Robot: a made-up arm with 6 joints.
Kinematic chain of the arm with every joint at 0, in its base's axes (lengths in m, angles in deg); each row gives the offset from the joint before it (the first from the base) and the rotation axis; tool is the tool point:
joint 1: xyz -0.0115 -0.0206 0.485 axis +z
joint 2: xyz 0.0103 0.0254 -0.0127 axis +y
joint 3: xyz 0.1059 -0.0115 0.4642 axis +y
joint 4: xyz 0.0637 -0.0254 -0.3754 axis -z
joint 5: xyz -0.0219 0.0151 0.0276 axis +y
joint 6: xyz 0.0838 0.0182 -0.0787 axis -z
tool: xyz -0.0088 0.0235 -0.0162
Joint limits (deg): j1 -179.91..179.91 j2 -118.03..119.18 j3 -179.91..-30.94 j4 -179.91..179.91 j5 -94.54..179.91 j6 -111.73..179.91
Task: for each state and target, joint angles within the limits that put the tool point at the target. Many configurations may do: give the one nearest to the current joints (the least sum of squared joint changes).
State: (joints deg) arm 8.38 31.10 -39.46 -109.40 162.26 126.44
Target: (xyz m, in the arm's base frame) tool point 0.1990 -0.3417 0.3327
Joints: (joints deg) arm -29.85 57.43 -30.94 -88.00 149.69 122.70
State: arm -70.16 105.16 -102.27 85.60 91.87 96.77
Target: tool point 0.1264 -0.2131 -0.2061
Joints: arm -82.11 110.29 -75.07 78.49 89.75 98.51
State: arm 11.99 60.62 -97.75 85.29 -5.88 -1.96
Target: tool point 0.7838 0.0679 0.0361
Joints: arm 9.72 89.13 -117.25 82.45 5.65 0.10
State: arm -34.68 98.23 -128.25 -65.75 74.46 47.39
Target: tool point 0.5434 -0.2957 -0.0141
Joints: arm -19.57 83.36 -104.92 -59.68 82.92 44.30
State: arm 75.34 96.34 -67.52 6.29 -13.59 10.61
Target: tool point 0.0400 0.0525 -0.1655
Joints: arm 55.01 116.13 -53.88 28.80 -17.06 11.74
